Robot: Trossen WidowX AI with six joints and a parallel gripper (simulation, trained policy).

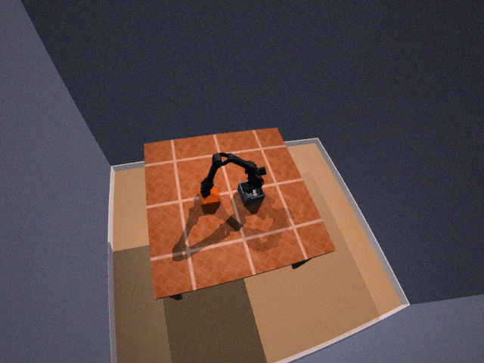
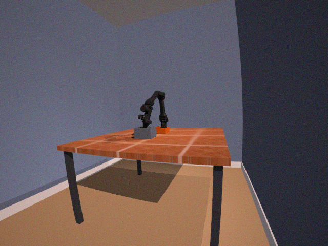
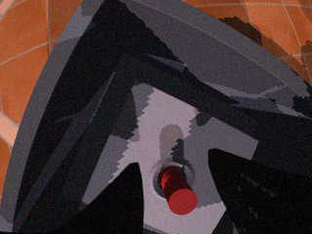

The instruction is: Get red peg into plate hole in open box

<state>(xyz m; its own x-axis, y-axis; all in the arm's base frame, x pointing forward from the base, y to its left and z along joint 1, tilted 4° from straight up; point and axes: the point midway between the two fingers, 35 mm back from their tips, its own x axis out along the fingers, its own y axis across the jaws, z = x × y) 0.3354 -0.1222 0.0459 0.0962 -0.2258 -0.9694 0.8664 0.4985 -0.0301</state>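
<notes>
My gripper tip is now 20 mm to the right of the red peg, 20 mm above it and 10 mm past it. From my gripper tip the other things lie so: pale plate (30 mm below, 10 mm to the left, 10 mm behind); then grey box (50 mm below, 10 mm to the left, 10 mm behind).
</notes>
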